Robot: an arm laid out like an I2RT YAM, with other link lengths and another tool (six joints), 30 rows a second.
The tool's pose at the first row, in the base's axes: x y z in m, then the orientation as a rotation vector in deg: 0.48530 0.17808 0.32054 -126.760 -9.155 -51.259
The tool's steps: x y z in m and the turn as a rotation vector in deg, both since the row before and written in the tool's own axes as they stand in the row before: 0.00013 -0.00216 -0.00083 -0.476 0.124 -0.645; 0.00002 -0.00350 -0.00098 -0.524 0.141 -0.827; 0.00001 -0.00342 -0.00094 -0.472 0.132 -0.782; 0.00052 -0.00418 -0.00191 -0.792 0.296 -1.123; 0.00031 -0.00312 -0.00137 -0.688 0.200 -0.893; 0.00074 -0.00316 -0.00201 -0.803 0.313 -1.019; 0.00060 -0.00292 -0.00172 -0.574 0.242 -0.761; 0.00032 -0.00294 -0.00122 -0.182 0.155 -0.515; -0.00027 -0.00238 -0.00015 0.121 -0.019 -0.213; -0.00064 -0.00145 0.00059 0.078 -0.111 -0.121; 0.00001 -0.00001 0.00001 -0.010 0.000 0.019; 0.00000 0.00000 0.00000 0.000 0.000 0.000; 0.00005 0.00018 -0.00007 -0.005 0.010 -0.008; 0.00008 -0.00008 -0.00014 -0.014 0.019 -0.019; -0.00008 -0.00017 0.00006 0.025 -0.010 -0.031
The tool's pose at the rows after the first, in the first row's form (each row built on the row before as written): 0.48416 0.17907 0.32230 -127.205 -9.622 -51.872; 0.48235 0.18097 0.32481 -127.702 -10.268 -52.616; 0.48056 0.18288 0.32720 -128.147 -10.893 -53.313; 0.47828 0.18469 0.33080 -128.829 -11.698 -54.467; 0.47652 0.18614 0.33335 -129.437 -12.333 -55.366; 0.47465 0.18722 0.33650 -130.095 -13.018 -56.495; 0.47291 0.18837 0.33924 -130.554 -13.540 -57.342; 0.47124 0.18990 0.34150 -130.681 -13.992 -57.838; 0.47001 0.19170 0.34250 -130.602 -14.302 -57.884; 0.46934 0.19325 0.34242 -130.605 -14.524 -57.795; 0.46935 0.19326 0.34243 -130.612 -14.497 -57.789; 0.46935 0.19326 0.34243 -130.612 -14.497 -57.789; 0.46942 0.19307 0.34242 -130.612 -14.500 -57.806; 0.46936 0.19304 0.34259 -130.616 -14.508 -57.842; 0.46927 0.19322 0.34258 -130.602 -14.560 -57.838
